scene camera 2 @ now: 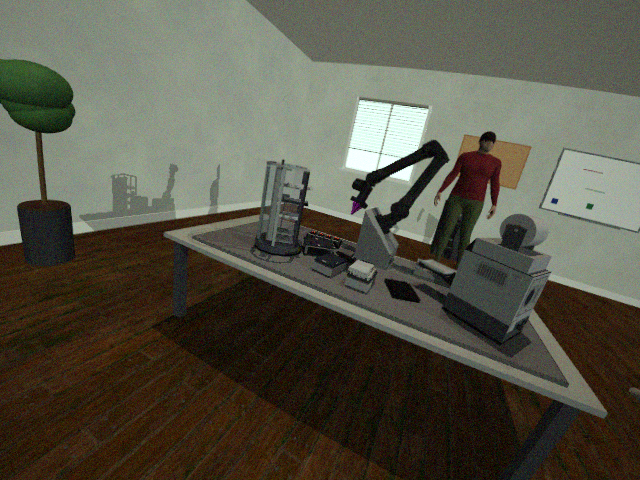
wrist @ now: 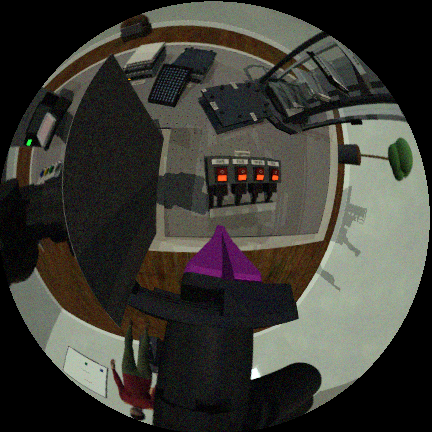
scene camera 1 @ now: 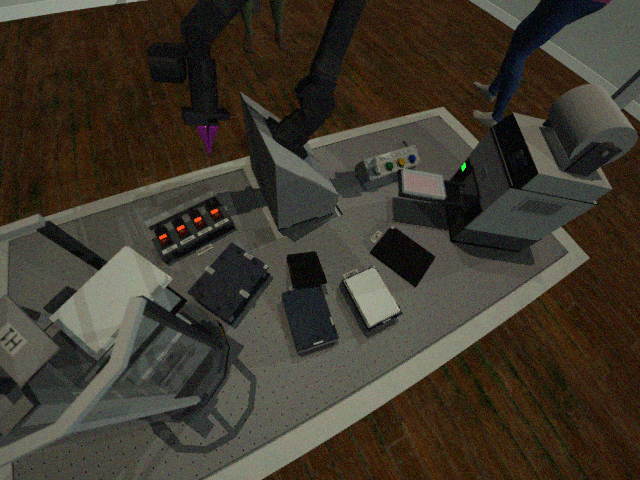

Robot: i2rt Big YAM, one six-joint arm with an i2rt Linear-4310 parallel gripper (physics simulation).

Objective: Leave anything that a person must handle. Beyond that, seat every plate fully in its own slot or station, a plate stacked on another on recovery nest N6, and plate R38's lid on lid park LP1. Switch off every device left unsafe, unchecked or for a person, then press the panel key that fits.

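Seen in the pictures: gripper, fingertip midpoint: (scene camera 2: 351, 214) (wrist: 218, 228) (scene camera 1: 208, 153); arm's base, link origin: (scene camera 2: 381, 224) (wrist: 76, 204) (scene camera 1: 285, 140).
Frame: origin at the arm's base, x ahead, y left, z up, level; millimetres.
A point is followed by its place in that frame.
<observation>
My gripper (scene camera 1: 208, 148) @(x -3, y -198, z 6 mm) (scene camera 2: 354, 209) @(x -3, y -198, z 6 mm) (wrist: 218, 228) @(x -3, y -198, z 6 mm) is shut and empty, with purple fingertips together. It hangs in the air behind the mains switch box (scene camera 1: 166, 254) @(x 150, y -376, z -156 mm) (wrist: 242, 206) @(x -2, y -314, z -180 mm), whose rocker switches all glow orange-red. The dark nest N6 (scene camera 1: 230, 281) @(x 284, y -233, z -136 mm) (wrist: 235, 105) @(x 250, y -225, z -136 mm) carries no plate. A white-topped plate (scene camera 1: 372, 295) @(x 439, y 77, z -113 mm) (scene camera 2: 362, 266) @(x 442, y 78, z -113 mm) (wrist: 146, 54) sits on a low device. A pink plate (scene camera 1: 422, 183) @(x 198, y 355, z -65 mm) (wrist: 47, 128) lies on the tray of the grey sealer (scene camera 1: 522, 206) @(x 392, y 504, z 23 mm) (scene camera 2: 491, 279) @(x 417, y 552, z 11 mm), which shows a green light. The key panel (scene camera 1: 395, 161) @(x 47, y 373, z -129 mm) (wrist: 50, 171) @(x 51, y 334, z -126 mm) has green, yellow and blue keys.
A dark gridded piece (scene camera 1: 306, 268) @(x 308, y -43, z -146 mm) (wrist: 170, 85) @(x 293, y -52, z -155 mm) adjoins a dark flat device (scene camera 1: 310, 320) @(x 438, y -81, z -141 mm) (wrist: 196, 61) @(x 405, y -91, z -141 mm). A black rectangle (scene camera 1: 403, 255) @(x 351, y 250, z -182 mm) (scene camera 2: 402, 290) @(x 363, y 261, z -182 mm) lies nearer the sealer. A tall clear-sided tower (scene camera 2: 302, 180) @(x 449, y -299, z 180 mm) stands at the left. The grey arm mount (scene camera 1: 299, 191) @(x 142, y -9, z -41 mm) (scene camera 2: 374, 242) @(x 141, y 24, z -76 mm) stands beside the switch box. A person (scene camera 2: 473, 180) stands behind the table.
</observation>
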